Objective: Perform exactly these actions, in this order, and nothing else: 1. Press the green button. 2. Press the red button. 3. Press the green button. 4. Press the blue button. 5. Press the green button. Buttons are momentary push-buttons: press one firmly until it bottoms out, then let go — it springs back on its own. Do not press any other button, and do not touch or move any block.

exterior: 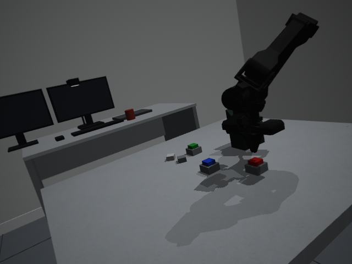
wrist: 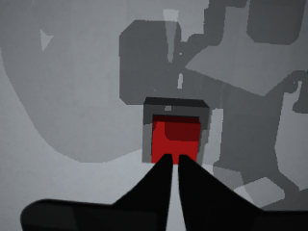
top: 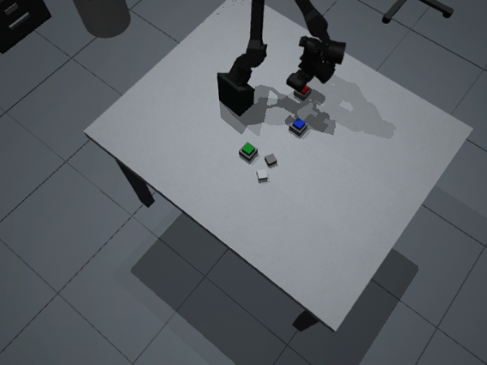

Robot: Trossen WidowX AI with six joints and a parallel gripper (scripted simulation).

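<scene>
The red button is 3 cm below my gripper tip. Round my gripper tip: green button 4 cm ahead, 33 cm to the right, 3 cm below; blue button 9 cm ahead, 13 cm to the right, 3 cm below.
</scene>
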